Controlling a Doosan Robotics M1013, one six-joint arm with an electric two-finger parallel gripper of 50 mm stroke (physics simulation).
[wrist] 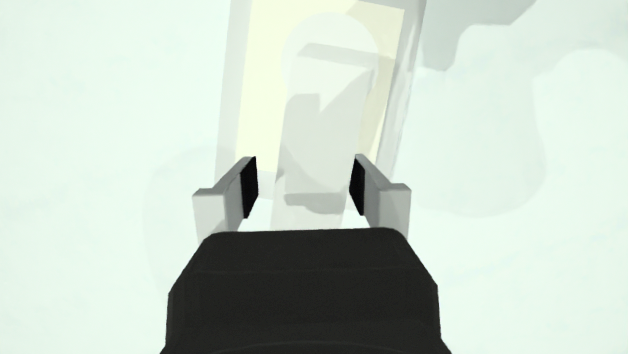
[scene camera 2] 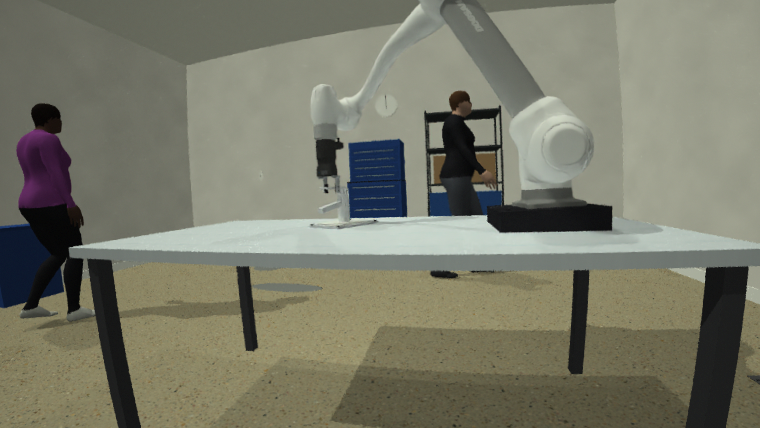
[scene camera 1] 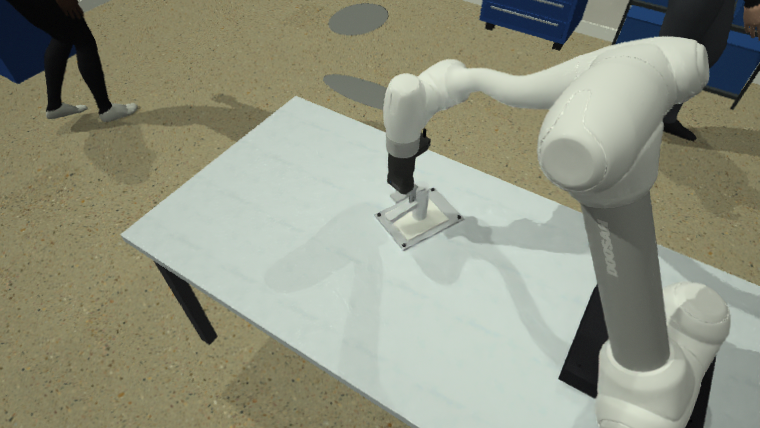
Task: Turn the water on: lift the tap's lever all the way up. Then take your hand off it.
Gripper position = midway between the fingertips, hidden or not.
Note:
In view: the gripper (scene camera 1: 405, 196), a flat lever (wrist: 329, 64) and a grey base plate (scene camera 1: 444, 206).
The gripper shows as well in the wrist view (wrist: 303, 174) and in scene camera 2 (scene camera 2: 331, 192).

